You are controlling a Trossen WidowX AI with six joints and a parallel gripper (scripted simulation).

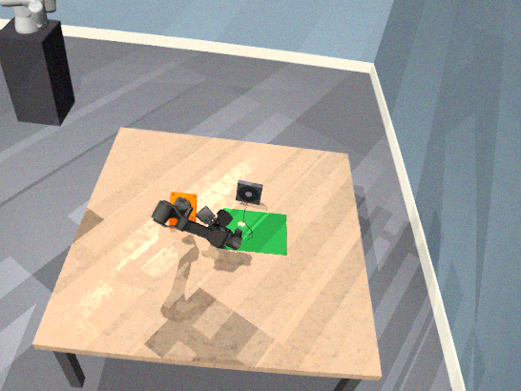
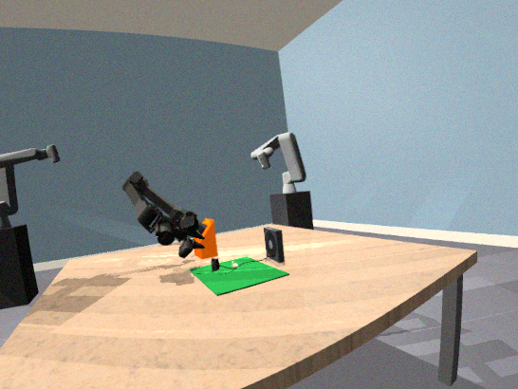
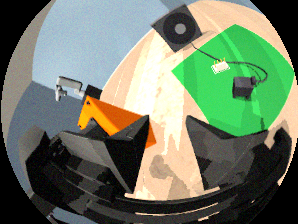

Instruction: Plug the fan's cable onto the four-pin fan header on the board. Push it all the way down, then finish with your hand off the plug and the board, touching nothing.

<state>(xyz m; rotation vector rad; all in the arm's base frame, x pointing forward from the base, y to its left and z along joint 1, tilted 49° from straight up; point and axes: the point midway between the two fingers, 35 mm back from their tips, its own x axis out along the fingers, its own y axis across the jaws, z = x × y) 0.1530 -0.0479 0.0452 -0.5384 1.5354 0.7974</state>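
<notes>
Right now my gripper tip is 110 mm short of the dark cable plug and 60 mm above it. Also, from my gripper tip: black fan: 140 mm ahead, 220 mm to the left, 30 mm below; green board: 190 mm ahead, 40 mm to the left, 100 mm below.
</notes>
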